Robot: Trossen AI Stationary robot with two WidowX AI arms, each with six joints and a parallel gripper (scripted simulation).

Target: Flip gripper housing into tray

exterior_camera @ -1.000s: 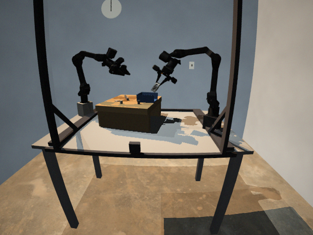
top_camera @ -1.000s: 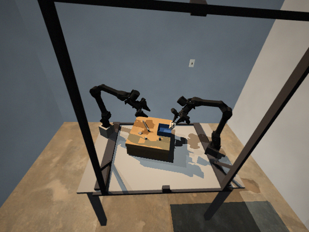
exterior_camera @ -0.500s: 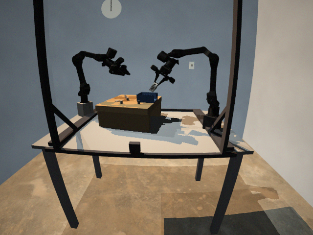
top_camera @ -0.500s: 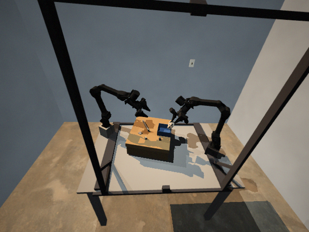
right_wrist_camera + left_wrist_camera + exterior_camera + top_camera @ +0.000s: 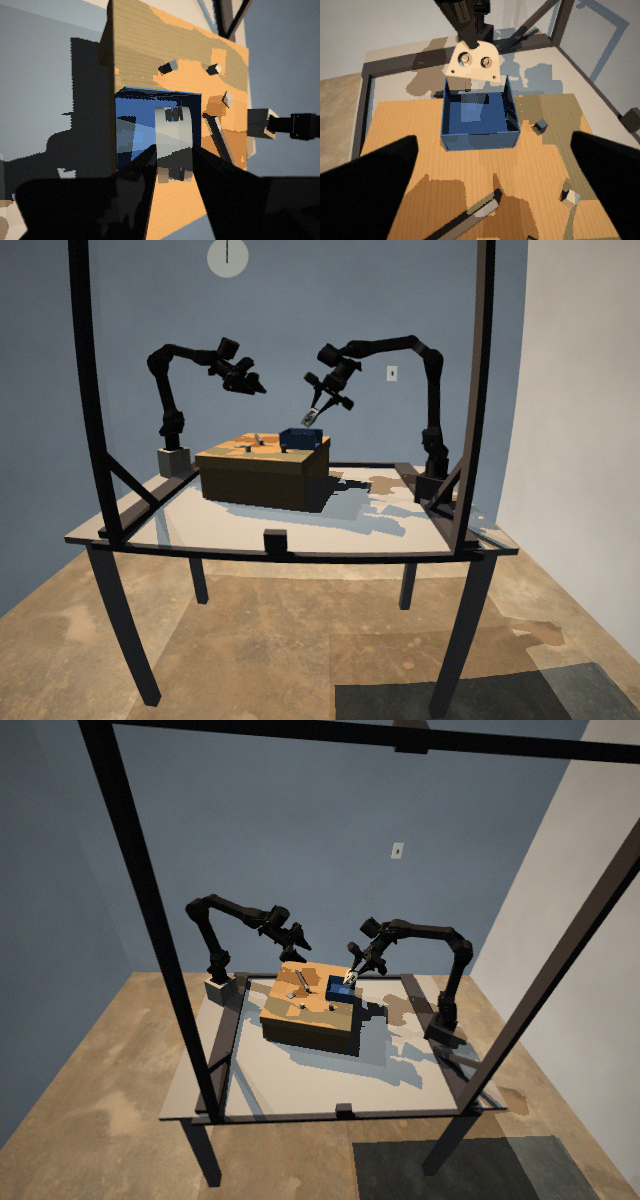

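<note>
Right now my right hand is 40 mm to the right of the gripper housing half, 40 mm above it and 10 mm past it. Also, from my right hand: white gripper housing 50 mm below, 20 mm to the left, 10 mm behind; grey rod 250 mm to the left, 140 mm below, 30 mm ahead; wooden block 200 mm below, 180 mm to the left, 20 mm behind.
</note>
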